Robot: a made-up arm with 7 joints. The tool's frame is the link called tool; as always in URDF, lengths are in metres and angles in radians. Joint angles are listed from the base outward.
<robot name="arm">
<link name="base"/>
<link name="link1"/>
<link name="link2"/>
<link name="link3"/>
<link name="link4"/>
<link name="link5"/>
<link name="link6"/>
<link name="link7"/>
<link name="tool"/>
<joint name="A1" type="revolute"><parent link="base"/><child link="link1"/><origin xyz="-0.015 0.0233 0.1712"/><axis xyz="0 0 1"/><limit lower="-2.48" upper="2.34"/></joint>
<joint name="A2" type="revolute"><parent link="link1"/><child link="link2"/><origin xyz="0.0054 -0.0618 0.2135" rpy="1.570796 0 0"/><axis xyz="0 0 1"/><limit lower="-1.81" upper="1.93"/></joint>
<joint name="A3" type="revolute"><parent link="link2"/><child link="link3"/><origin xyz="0.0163 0.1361 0.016" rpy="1.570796 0 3.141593"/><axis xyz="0 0 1"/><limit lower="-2.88" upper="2.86"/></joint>
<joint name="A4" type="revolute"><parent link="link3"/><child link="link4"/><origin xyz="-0.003 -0.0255 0.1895" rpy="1.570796 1.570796 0"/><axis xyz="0 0 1"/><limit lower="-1.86" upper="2.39"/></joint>
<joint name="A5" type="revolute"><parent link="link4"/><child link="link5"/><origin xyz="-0.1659 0.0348 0.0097" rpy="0 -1.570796 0"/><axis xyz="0 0 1"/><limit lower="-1.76" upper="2.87"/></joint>
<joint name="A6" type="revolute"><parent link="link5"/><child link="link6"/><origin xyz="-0.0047 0.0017 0.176" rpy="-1.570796 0 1.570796"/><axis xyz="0 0 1"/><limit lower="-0.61" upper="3.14"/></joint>
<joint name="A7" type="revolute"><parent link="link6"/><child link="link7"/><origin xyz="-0.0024 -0.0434 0.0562" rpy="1.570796 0 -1.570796"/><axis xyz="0 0 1"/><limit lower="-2.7" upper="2.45"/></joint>
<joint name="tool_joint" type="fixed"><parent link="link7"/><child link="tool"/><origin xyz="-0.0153 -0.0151 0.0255" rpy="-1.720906 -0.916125 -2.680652"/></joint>
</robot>
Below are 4 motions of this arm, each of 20 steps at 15 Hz.
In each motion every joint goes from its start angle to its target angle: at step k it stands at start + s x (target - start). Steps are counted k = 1, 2, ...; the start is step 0. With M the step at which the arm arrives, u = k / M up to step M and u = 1 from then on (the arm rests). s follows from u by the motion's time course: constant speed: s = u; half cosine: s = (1 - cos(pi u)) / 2; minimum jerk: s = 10 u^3 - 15 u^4 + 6 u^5.
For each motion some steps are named. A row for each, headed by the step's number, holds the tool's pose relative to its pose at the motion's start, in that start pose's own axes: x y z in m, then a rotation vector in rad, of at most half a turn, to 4 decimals.
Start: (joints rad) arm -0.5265 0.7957 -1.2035 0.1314 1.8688 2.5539 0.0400
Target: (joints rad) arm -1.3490 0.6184 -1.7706 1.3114 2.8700 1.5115 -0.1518
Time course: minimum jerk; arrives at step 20
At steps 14, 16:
14: 0.0027 -0.0878 0.0439 -0.1517 0.2319 0.2947
16: 0.0042 -0.1014 0.0827 -0.1588 0.1515 0.3174

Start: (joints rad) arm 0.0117 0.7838 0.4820 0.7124 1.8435 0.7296 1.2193
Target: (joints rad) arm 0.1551 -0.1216 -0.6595 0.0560 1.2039 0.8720 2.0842
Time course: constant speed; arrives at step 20
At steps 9, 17, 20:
9: -0.1680 0.0432 0.2070 -0.3259 -0.3801 -0.3835
17: -0.3011 0.0155 0.2779 -0.5764 -0.5874 -0.7991
20: -0.3451 -0.0208 0.2834 -0.6558 -0.6089 -0.9589

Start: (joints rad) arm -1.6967 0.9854 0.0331 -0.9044 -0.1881 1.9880 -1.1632
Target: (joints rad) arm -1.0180 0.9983 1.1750 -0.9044 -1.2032 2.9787 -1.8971
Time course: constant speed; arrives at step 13
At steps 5, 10, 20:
5: -0.0023 0.2027 -0.1865 -0.3572 0.7477 0.2487
10: -0.1274 0.3772 -0.3290 -0.8889 1.2776 0.5362
20: -0.2405 0.4543 -0.3794 -1.2440 1.4681 0.6974

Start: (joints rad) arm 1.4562 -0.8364 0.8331 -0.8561 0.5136 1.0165 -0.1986
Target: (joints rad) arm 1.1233 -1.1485 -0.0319 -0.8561 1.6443 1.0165 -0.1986
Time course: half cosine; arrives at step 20
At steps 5, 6, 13, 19, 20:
5: 0.0147 0.0081 0.0090 -0.0436 -0.0361 0.0615
6: 0.0211 0.0126 0.0109 -0.0569 -0.0492 0.0899
13: 0.0713 0.0753 -0.0193 -0.0472 -0.1171 0.3821
19: 0.0801 0.1183 -0.0667 0.0513 -0.1163 0.5280
20: 0.0801 0.1194 -0.0680 0.0543 -0.1160 0.5311

